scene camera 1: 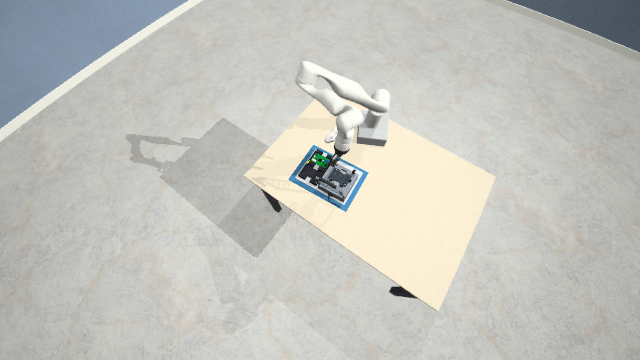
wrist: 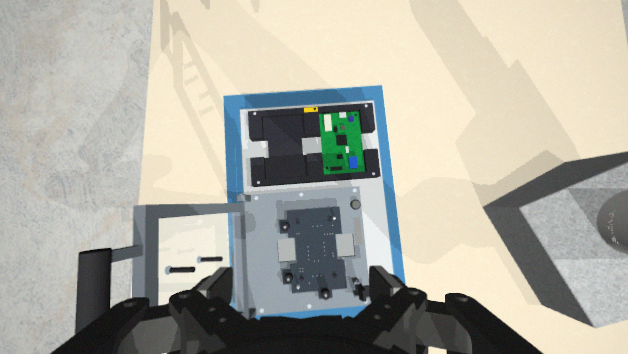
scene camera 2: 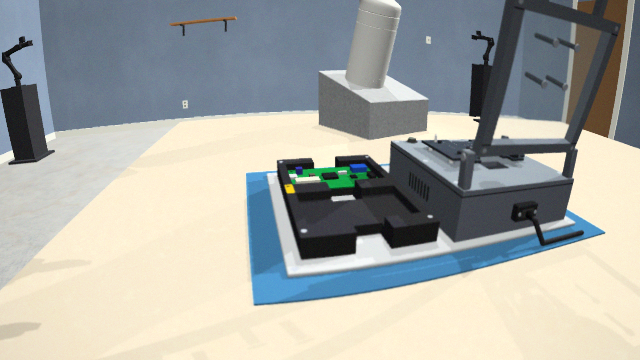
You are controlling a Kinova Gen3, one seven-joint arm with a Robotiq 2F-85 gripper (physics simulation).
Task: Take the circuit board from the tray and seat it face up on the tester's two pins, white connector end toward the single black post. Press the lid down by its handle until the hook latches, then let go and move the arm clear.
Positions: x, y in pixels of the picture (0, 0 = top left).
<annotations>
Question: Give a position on a black post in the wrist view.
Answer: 318, 269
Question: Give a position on a green circuit board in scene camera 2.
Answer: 336, 177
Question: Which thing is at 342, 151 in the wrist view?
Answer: A green circuit board.
</annotations>
